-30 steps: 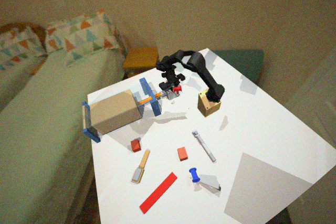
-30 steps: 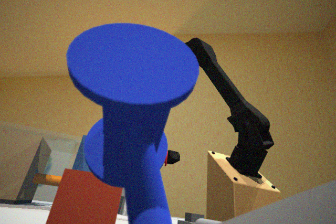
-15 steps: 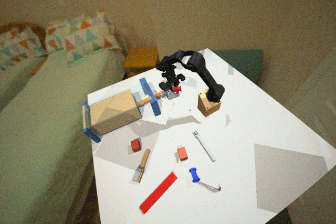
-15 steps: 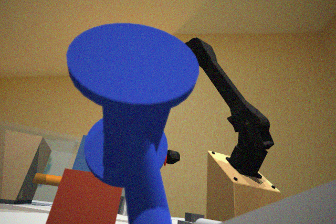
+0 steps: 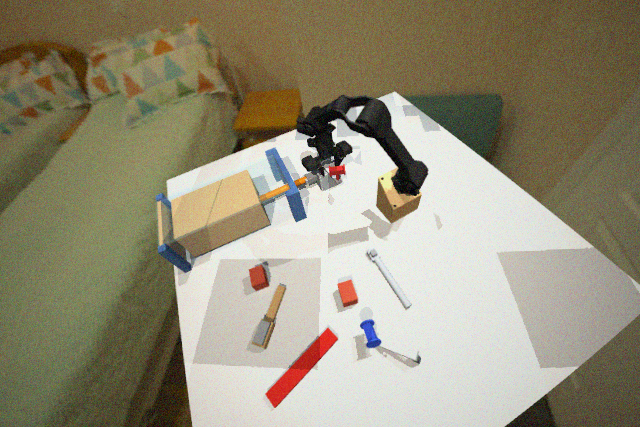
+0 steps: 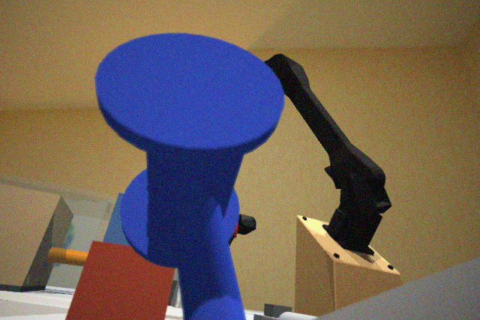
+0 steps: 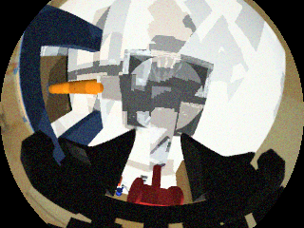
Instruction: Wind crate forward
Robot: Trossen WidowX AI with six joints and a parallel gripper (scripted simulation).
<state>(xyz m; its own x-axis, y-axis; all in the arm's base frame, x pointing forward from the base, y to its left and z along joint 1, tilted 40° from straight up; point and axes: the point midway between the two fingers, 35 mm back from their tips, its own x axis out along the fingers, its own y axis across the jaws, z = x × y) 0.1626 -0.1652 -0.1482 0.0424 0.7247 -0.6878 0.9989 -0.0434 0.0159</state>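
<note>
Right now my gripper tip is 20 mm to the right of the grey crank arm and 10 mm below it. Round my gripper tip: grey winch (60 mm below, 50 mm to the right, 20 mm behind); then winch drum (60 mm below, 40 mm to the right); then red grip (60 mm to the left, 40 mm above).
</note>
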